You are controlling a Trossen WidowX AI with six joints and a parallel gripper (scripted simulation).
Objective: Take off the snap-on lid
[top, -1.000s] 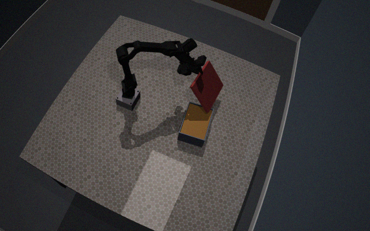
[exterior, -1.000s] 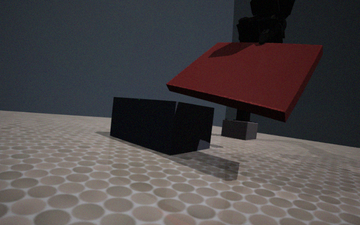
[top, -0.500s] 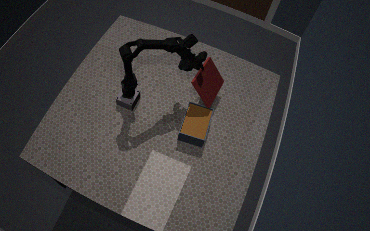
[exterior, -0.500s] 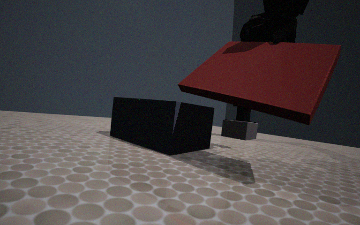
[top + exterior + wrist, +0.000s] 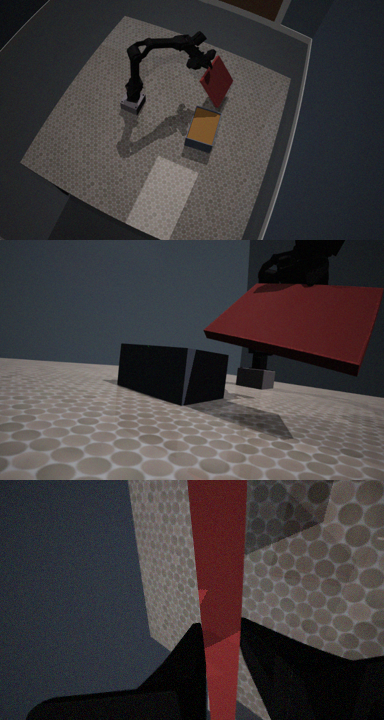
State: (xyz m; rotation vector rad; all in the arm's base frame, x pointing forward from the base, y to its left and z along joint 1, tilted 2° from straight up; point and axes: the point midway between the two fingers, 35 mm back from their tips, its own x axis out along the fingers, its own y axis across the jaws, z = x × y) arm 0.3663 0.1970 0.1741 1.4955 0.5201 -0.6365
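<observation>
Right now my gripper tip is 60 mm short of the flat red lid, 60 mm above it and 30 mm to the left of it. The rest, counted from my gripper tip: blue-grey storage box (280 mm to the right, 180 mm below, 40 mm ahead).
</observation>
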